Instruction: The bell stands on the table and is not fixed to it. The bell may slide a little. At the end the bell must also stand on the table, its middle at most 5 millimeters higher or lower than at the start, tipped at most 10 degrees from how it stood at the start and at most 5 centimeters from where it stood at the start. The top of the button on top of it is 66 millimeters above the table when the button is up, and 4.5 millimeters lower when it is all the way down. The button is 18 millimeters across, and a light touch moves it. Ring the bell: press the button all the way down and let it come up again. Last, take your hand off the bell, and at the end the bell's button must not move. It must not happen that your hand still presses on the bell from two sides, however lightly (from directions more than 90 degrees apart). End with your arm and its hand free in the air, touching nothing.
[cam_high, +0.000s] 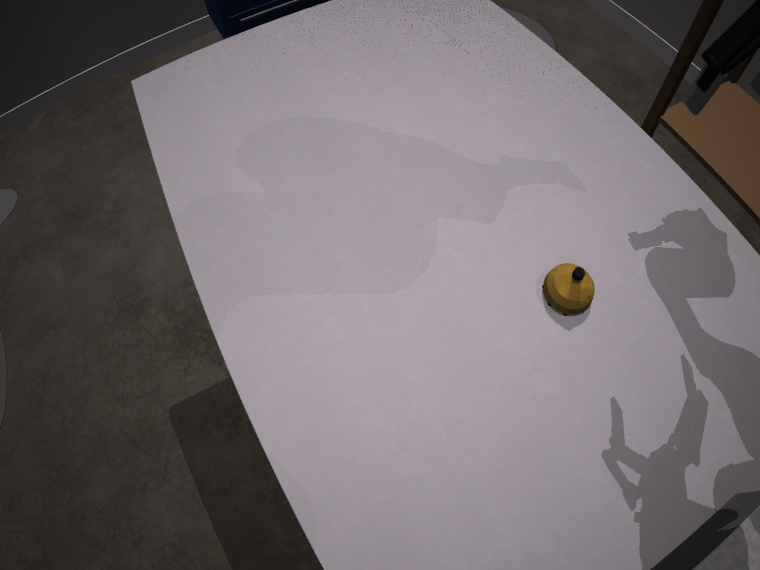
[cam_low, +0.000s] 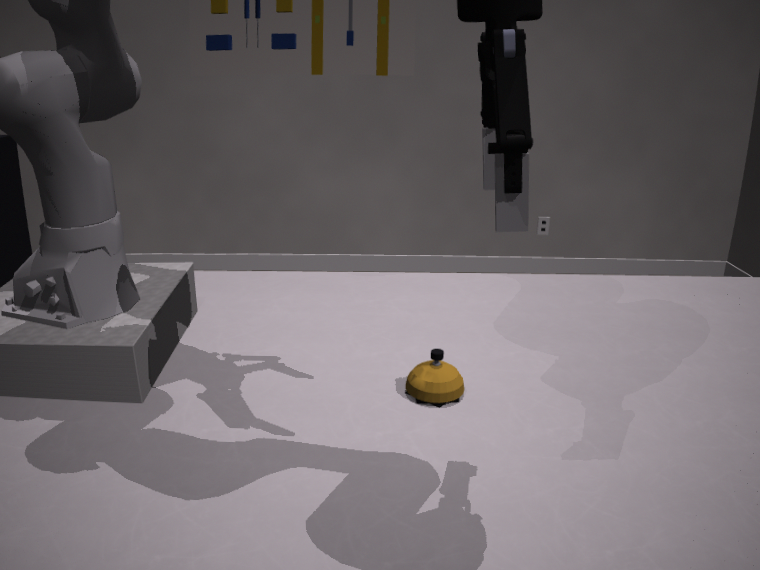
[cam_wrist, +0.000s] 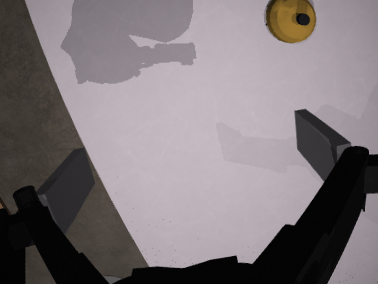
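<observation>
Right now my hand is 27 cm above the black button, 19 cm to the right of it and 5 cm past it. The rest, counted from my hand: bell (29 cm below, 19 cm to the left, 5 cm behind).
</observation>
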